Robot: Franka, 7 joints.
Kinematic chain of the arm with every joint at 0, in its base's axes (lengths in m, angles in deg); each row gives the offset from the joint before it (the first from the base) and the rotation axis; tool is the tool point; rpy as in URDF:
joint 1: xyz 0 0 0.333 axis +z
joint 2: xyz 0 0 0 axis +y
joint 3: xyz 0 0 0.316 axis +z
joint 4: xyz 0.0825 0 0 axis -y
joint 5: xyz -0.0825 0 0.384 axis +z
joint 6: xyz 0 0 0 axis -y
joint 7: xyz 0.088 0 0 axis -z
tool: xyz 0 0 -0.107 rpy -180 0 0
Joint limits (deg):
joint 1: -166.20..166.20
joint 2: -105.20..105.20
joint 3: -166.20..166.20
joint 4: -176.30..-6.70
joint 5: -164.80..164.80
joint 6: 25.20..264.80
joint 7: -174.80..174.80
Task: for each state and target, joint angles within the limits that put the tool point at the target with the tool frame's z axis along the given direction. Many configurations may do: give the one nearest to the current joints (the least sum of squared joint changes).
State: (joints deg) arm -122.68 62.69 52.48 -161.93 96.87 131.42 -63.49
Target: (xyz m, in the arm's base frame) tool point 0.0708 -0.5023 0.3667 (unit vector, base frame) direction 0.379 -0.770 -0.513
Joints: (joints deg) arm -125.73 -0.73 49.37 -129.58 124.52 166.55 -63.49
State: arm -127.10 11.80 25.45 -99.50 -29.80 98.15 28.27
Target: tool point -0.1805 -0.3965 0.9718 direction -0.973 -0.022 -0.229
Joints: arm -130.40 -3.09 26.47 -57.05 -69.24 93.50 28.27
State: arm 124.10 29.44 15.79 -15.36 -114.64 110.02 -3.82
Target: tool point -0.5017 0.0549 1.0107 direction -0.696 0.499 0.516
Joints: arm 143.24 15.71 42.60 -38.80 -96.97 152.97 -3.82
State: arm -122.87 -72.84 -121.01 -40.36 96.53 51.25 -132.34
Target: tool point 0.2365 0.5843 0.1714 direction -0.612 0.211 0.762
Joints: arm -146.87 -66.46 -150.22 -87.55 87.45 60.50 -132.34
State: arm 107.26 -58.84 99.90 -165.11 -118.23 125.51 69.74
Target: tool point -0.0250 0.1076 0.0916 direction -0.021 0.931 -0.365
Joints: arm 78.13 -67.69 146.27 -176.30 -105.25 169.25 69.74
